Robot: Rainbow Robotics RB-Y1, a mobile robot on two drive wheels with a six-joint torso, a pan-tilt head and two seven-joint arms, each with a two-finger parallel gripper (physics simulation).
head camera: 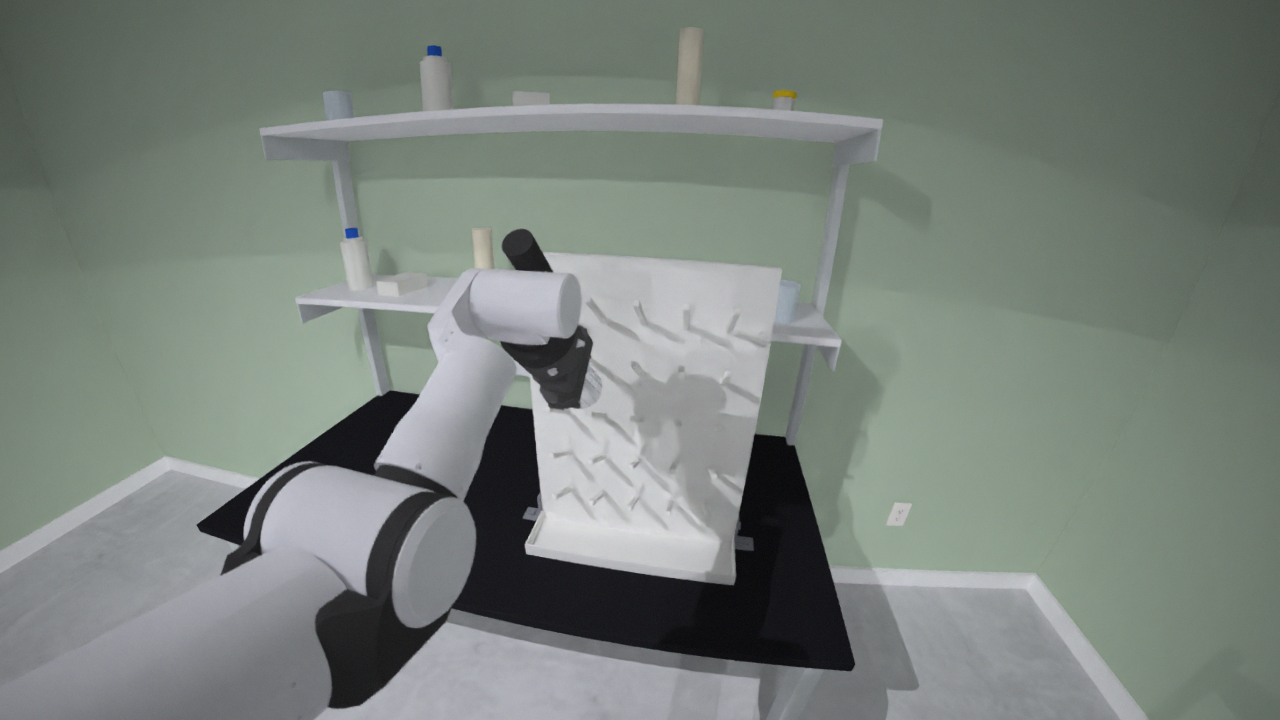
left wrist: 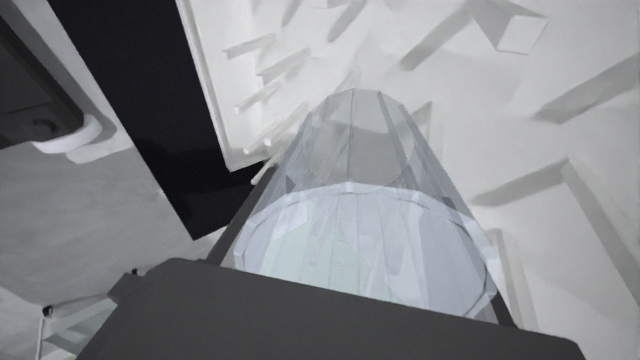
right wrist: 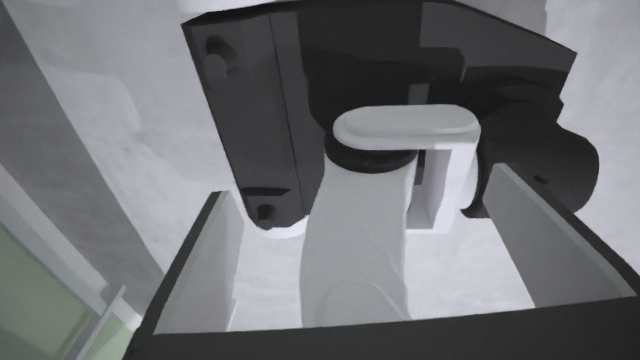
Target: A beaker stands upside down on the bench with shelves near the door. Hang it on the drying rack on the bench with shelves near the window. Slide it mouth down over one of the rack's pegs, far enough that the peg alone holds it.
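Frame: origin at the robot's base, x left, y down, z back, level; centimetres.
Seen in the pictures: left gripper, fingertip midpoint: (head camera: 580, 381) (left wrist: 354, 195); right gripper, fingertip midpoint: (right wrist: 360, 194).
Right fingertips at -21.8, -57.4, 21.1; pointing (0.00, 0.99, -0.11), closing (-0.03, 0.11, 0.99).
Observation:
Offsets run from my right fingertips to a thing's top centre, as dx, dy, dz. "spot": to the spot under its first point. Level surfaces: height alone.
The clear beaker @(+34.1, -71.1, -62.0) (head camera: 591, 387) (left wrist: 360, 240) is between the fingers of my left gripper (head camera: 577, 394) (left wrist: 354, 195), which is shut on it. In the left wrist view its near rim is large and its far end points toward the rack. The white drying rack (head camera: 662, 275) (left wrist: 470, 150) stands behind, with rows of slanted pegs. The beaker is in front of the rack's left side in the head view, at about mid height. Pegs show close around and through the clear wall; I cannot tell whether one is inside the beaker. My right gripper (right wrist: 360, 194) is open and empty, away from the rack.
The rack stands on the black bench top @(dy -18.9) (head camera: 626, 617) (left wrist: 125, 75), with a tray lip @(spot: +25.2, -19.3, -69.7) (head camera: 626, 550) at its foot. Behind are an upper shelf @(dy -108.4) (head camera: 572, 118) and a lower shelf (head camera: 805, 329) with bottles and a pale blue container @(spot: -9.2, -70.1, -100.0) (head camera: 786, 301). The robot's dark base (right wrist: 250, 110) shows below the right gripper.

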